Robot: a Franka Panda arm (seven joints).
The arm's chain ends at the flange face. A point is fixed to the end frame.
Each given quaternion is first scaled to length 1.
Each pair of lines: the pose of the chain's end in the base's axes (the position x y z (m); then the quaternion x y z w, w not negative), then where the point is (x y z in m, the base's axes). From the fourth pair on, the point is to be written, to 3 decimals.
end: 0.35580 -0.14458 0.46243 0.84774 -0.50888 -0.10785 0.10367
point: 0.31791 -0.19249 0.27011
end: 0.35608 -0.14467 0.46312 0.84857 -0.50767 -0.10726 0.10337
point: 0.31857 -0.19263 0.27074
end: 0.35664 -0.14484 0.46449 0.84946 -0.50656 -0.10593 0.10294
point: 0.31978 -0.19295 0.27202
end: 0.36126 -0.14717 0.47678 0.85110 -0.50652 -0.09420 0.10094
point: 0.329 -0.197 0.284
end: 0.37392 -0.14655 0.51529 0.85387 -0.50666 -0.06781 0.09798
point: 0.351 -0.201 0.322
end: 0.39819 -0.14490 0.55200 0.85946 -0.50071 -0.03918 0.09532
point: 0.387 -0.204 0.359
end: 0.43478 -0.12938 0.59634 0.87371 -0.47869 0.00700 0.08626
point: 0.443 -0.193 0.405
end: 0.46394 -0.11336 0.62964 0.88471 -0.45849 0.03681 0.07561
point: 0.487 -0.178 0.440
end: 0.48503 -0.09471 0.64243 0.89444 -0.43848 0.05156 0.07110
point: 0.516 -0.159 0.454
